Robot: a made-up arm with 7 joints. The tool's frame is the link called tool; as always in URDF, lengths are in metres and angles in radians. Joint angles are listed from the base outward.
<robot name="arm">
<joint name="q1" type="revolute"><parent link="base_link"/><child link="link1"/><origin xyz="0.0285 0.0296 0.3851"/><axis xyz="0 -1 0"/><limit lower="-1.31" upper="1.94"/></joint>
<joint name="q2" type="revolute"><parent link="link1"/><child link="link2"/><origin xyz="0.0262 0.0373 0.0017"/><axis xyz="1 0 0"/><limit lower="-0.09" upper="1.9"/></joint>
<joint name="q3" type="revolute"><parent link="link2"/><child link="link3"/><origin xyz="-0.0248 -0.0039 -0.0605"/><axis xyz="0 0 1"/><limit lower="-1.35" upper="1.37"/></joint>
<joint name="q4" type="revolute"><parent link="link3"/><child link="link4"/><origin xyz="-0.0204 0.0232 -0.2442"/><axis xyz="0 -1 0"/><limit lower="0.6" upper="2.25"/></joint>
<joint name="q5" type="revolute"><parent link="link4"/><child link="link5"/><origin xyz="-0.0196 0.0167 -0.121"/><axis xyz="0 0 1"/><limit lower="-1.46" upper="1.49"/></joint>
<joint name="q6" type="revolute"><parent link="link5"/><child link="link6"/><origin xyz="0.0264 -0.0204 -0.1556"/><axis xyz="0 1 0"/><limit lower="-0.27" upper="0.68"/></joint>
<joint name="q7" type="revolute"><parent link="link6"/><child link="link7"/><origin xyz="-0.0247 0.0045 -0.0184"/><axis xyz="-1 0 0"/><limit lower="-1.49" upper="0.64"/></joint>
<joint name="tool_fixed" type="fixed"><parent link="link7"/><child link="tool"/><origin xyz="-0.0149 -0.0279 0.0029" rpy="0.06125 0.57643 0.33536"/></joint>
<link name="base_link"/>
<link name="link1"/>
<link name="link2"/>
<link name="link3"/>
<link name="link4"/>
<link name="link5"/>
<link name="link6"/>
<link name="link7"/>
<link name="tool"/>
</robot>
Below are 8 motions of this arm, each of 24 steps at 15 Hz.
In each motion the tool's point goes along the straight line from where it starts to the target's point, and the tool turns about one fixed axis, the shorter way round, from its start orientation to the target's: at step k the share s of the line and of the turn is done. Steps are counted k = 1, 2, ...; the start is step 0. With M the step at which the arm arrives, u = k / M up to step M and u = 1 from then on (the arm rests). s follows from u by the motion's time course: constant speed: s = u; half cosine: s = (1 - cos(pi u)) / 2; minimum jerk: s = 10 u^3 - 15 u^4 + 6 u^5.
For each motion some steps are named. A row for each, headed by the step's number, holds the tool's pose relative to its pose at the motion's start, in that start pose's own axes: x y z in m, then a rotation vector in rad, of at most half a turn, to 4 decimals.
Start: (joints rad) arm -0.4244 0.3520 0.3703 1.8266 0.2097 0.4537 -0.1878
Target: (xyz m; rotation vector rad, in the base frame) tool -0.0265 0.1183 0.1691 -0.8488 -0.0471 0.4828
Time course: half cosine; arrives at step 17
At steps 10, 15, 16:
10: -0.0903 0.0081 0.1185 -0.5754 0.4636 0.1190
15: -0.1369 0.0122 0.1797 -0.8731 0.7033 0.1805
16: -0.1405 0.0125 0.1844 -0.8959 0.7217 0.1852

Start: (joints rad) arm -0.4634 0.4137 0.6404 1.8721 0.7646 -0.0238 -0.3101
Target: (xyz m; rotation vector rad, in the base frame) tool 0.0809 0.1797 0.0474 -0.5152 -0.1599 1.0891
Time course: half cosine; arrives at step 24
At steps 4, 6, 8, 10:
4: -0.0117 0.0023 0.0039 0.0116 0.0658 0.0218
6: -0.0257 0.0050 0.0086 0.0254 0.1438 0.0476
8: -0.0438 0.0086 0.0147 0.0433 0.2454 0.0813
10: -0.0649 0.0127 0.0218 0.0642 0.3638 0.1205

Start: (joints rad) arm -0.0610 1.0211 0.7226 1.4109 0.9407 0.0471 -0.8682
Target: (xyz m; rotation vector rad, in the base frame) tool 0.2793 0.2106 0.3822 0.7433 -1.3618 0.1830
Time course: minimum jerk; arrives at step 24
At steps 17, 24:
17: -0.1034 -0.0781 0.1811 -0.4749 -0.1700 -0.9582
24: -0.1219 -0.0921 0.2136 -0.5602 -0.2005 -1.1302

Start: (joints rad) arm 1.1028 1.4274 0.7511 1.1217 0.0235 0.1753 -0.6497
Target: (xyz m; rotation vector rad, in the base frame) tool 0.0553 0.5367 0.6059 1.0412 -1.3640 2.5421
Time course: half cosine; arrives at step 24
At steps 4, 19, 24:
4: -0.0002 -0.0023 0.0015 0.0365 0.0050 -0.0075
19: -0.0032 -0.0308 0.0206 0.4880 0.0665 -0.1008
24: -0.0035 -0.0344 0.0230 0.5442 0.0742 -0.1124

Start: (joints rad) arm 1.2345 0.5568 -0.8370 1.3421 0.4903 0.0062 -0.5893
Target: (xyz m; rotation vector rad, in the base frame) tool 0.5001 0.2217 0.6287 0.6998 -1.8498 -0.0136
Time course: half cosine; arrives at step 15
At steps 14, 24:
14: 0.2139 0.1182 -0.0359 0.2945 -0.2309 -0.4777
24: 0.2163 0.1195 -0.0363 0.2978 -0.2334 -0.4830

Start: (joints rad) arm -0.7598 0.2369 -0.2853 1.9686 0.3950 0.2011 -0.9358
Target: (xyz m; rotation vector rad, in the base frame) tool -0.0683 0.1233 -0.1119 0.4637 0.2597 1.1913
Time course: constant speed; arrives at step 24
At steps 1, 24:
1: -0.0036 0.0064 -0.0057 0.0233 0.0154 0.0156
24: -0.0866 0.1541 -0.1379 0.5593 0.3686 0.3736

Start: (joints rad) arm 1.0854 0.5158 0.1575 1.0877 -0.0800 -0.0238 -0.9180
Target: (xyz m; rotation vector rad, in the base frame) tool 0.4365 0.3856 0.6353 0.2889 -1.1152 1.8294
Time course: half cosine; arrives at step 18
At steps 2, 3, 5, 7, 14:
2: 0.0064 -0.0027 -0.0012 0.0144 0.0138 0.0019
3: 0.0143 -0.0060 -0.0026 0.0320 0.0307 0.0043
5: 0.0380 -0.0160 -0.0068 0.0854 0.0820 0.0114
7: 0.0701 -0.0295 -0.0126 0.1572 0.1510 0.0211
14: 0.1881 -0.0793 -0.0338 0.4220 0.4052 0.0565

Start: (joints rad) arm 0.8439 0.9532 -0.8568 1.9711 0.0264 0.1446 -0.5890
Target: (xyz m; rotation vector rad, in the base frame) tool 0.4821 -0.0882 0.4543 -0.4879 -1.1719 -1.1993
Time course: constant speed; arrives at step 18
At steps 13, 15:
13: 0.1407 -0.0976 -0.1012 -0.9084 0.0665 0.0972
15: 0.1623 -0.1127 -0.1167 -1.0481 0.0767 0.1121

